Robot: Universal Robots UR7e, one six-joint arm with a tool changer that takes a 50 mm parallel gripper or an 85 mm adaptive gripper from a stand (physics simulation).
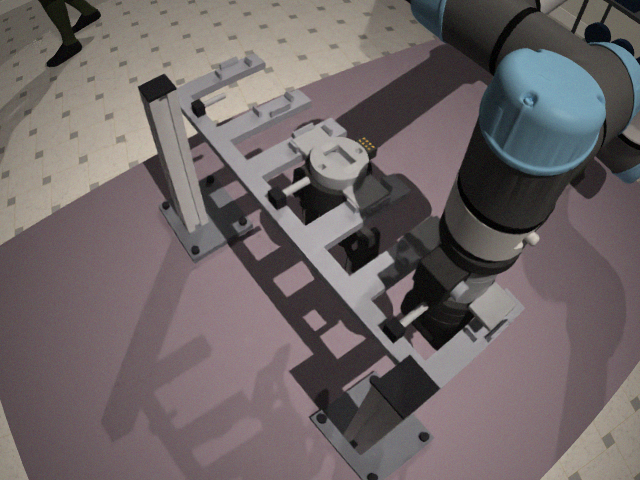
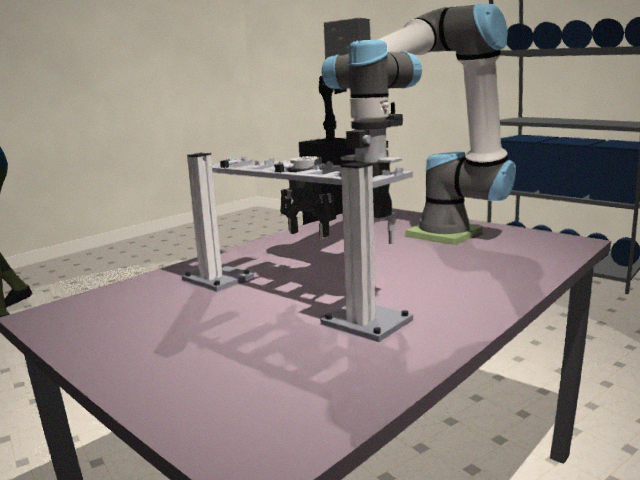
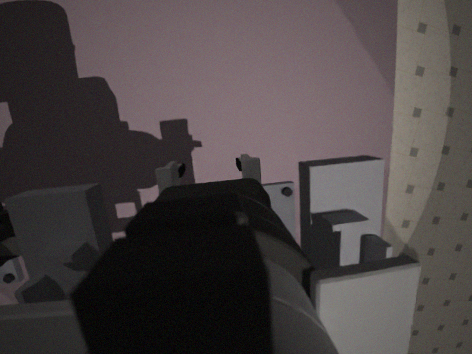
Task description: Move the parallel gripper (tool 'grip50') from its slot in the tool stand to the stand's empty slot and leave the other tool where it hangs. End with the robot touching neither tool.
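Frame: origin at the arm's base, x up, y ahead, z left, level; millimetres.
Seen in the pictures: arm's base, link origin: (image 2: 444, 227).
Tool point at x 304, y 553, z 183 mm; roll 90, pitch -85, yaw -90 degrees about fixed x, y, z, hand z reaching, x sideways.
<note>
Offsets run from my tool point to a thing's top centre. "pt": to the spot under its first point.
My parallel gripper (image 3: 209, 168) is on the arm, open, with its two fingertips apart and no thing between them. Its dark body {pt dz +22, dx -39, dy +30 mm} (image 1: 444, 316) is upright between the two prongs of the stand's near end slot, beside the locating pin {pt dz +6, dx -29, dy +58 mm} (image 1: 414, 314). Its light side plate {dz +46, dx -12, dy -4 mm} (image 1: 493, 305) (image 2: 390, 159) is over the outer prong {pt dz +57, dx -42, dy +44 mm} (image 1: 454, 353); I cannot tell whether it touches. The other tool, the adaptive gripper (image 1: 338, 164) (image 2: 306, 207), hangs in the middle slot, apart from the arm. The far end slot, between the far prong {pt dz -407, dx -42, dy +78 mm} (image 1: 206, 82) and its neighbour {pt dz -292, dx -42, dy +74 mm} (image 1: 245, 127), is empty.
The stand's square posts (image 1: 173, 160) (image 2: 359, 248) rise at its two ends from bolted base plates. Its long rail {pt dz -130, dx -42, dy +97 mm} (image 1: 297, 232) joins the prongs. A black post {pt dz +7, dx -26, dy +81 mm} (image 1: 395, 327) carries the near slot's pin. Shelving (image 2: 563, 124) stands behind the robot's base.
</note>
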